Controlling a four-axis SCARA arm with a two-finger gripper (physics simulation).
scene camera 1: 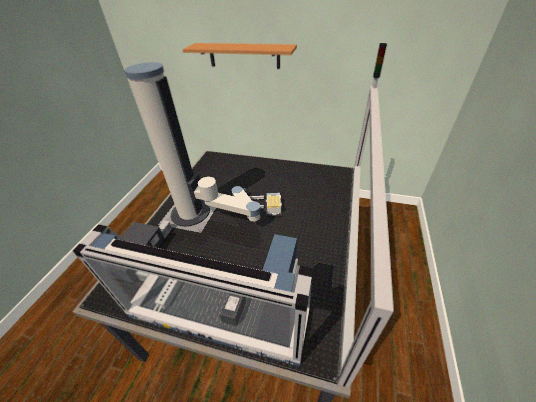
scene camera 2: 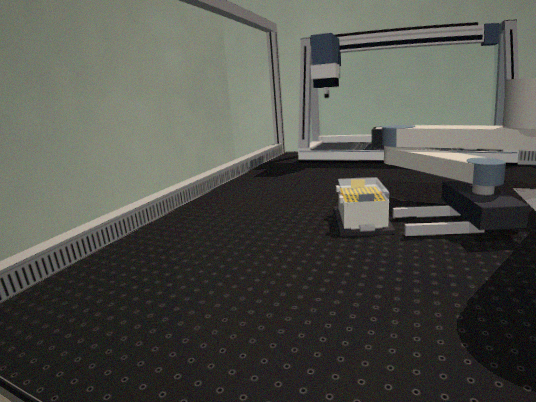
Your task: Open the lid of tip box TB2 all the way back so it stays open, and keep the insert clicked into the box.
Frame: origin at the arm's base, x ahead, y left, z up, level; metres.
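Seen in the pictures: gripper, fingertip midpoint: [scene camera 1: 263, 201] [scene camera 2: 398, 220]; arm's base, link origin: [scene camera 1: 191, 213].
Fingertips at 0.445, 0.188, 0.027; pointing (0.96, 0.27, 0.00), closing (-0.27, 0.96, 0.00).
Note:
Offsets run from my fingertips to a thing's middle, as dx, dy, dz. "spot": to the spot under its first point.
The tip box TB2 {+0.076, -0.027, +0.024} [scene camera 1: 273, 204] [scene camera 2: 364, 215] is a small white box upright on a dark base, with yellow tips in its top. A clear, pale rim and a small yellow patch show along its top back edge in camera 2; the lid's angle is hard to tell. The insert {+0.076, -0.027, +0.050} [scene camera 2: 361, 193] looks level inside the box. My gripper [scene camera 1: 263, 202] [scene camera 2: 399, 221] is shut with nothing between its two long parallel fingers, which stand a little apart. The fingers point at the box's side, right of it in camera 2, with a small gap to it.
The arm's column [scene camera 1: 165, 145] stands at the left of the dark table. A framed gantry machine {spot: +0.045, -0.844, +0.482} [scene camera 1: 195, 265] [scene camera 2: 410, 39] with a blue head {spot: +0.296, -0.724, +0.474} [scene camera 1: 281, 252] [scene camera 2: 325, 49] stands away from the box. A tall framed panel [scene camera 1: 378, 200] [scene camera 2: 276, 85] runs along one table edge.

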